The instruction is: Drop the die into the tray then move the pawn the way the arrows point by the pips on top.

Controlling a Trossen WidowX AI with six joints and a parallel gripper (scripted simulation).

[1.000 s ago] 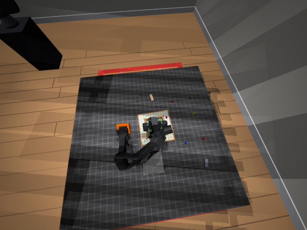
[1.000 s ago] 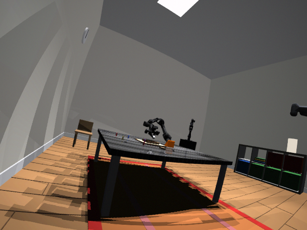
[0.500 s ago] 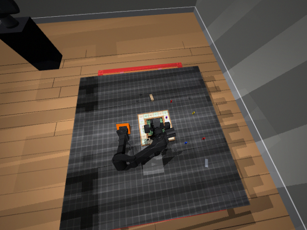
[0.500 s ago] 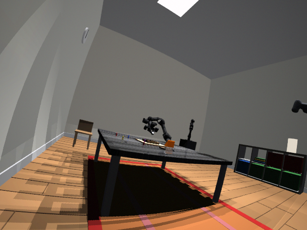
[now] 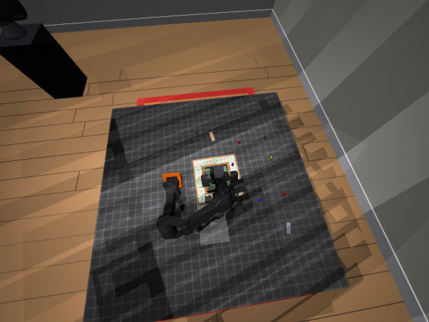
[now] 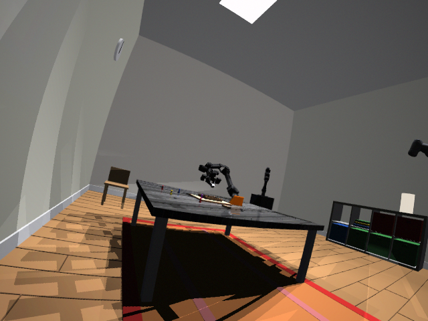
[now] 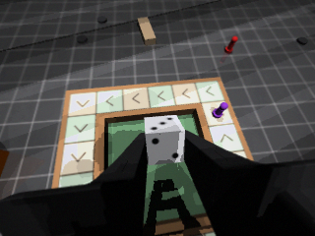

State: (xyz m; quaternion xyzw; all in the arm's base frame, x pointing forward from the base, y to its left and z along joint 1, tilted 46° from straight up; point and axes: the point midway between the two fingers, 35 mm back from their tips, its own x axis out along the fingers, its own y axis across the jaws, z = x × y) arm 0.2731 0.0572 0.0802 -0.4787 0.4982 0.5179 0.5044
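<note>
Now: gripper tip right at the white die. From my gripper tip the other things lie so: green dice tray: 120 mm below; then purple pawn: 110 mm ahead, 100 mm below, 70 mm to the left; then blue pawn: 230 mm ahead, 170 mm to the right, 110 mm below.
</note>
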